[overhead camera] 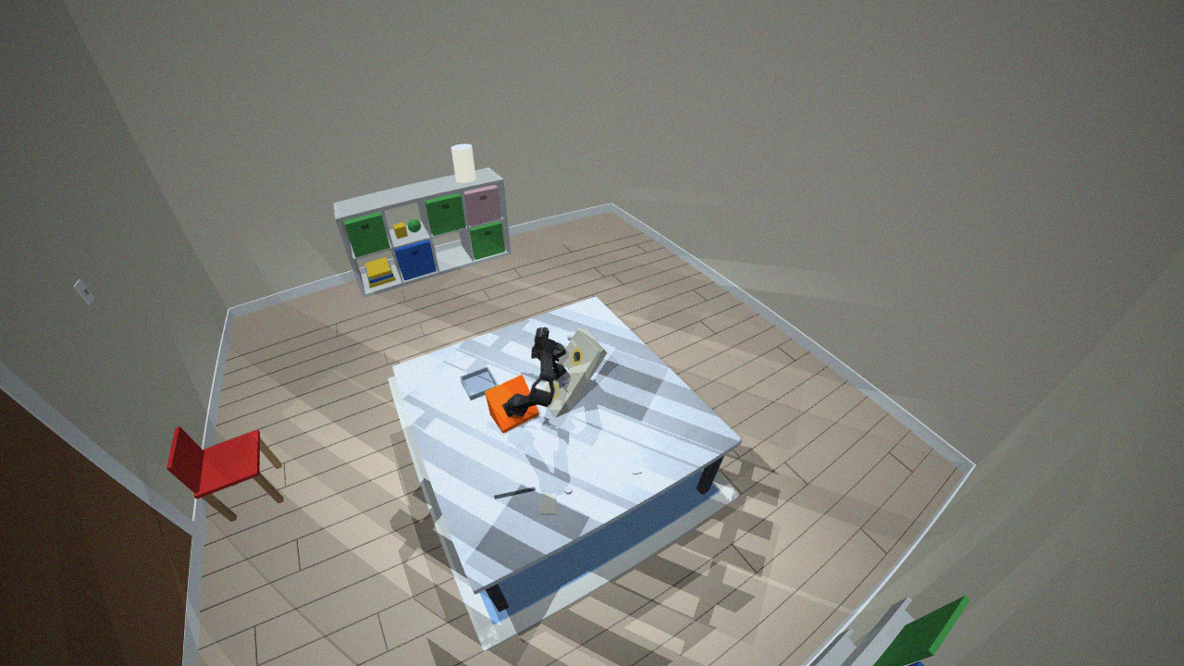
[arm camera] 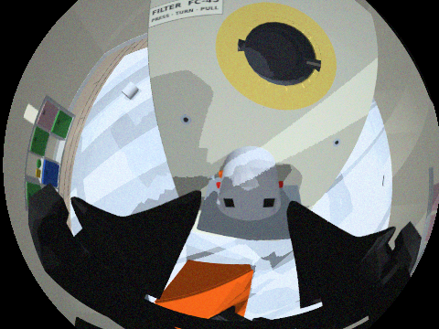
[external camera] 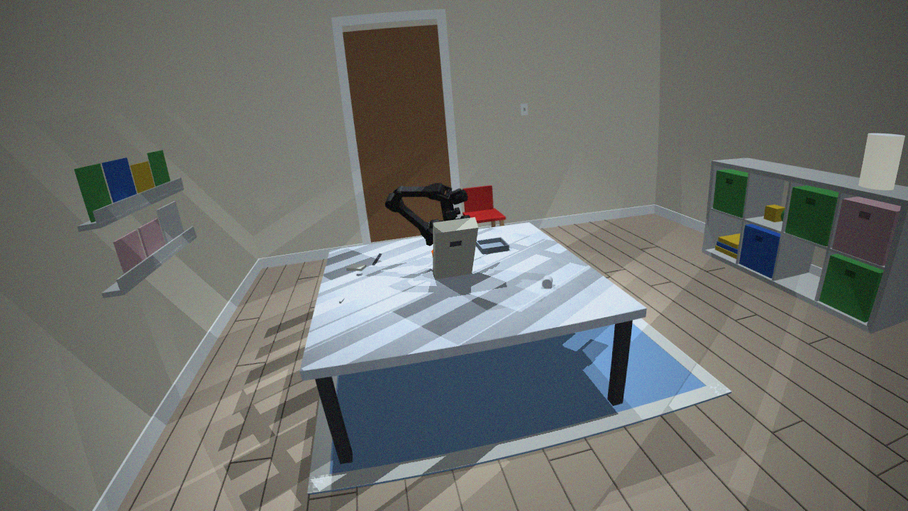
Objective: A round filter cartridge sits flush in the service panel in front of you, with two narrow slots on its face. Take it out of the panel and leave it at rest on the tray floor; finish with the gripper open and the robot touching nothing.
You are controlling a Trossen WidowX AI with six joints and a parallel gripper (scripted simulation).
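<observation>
The round filter cartridge is 10 mm below my gripper tip and 10 mm ahead of it. From my gripper tip the other things lie so: grey tray (320 mm to the left, 280 mm behind, 180 mm below); then small pale block (430 mm to the right, 380 mm behind, 180 mm below); then service panel (50 mm ahead, 30 mm below, 20 mm to the right).
</observation>
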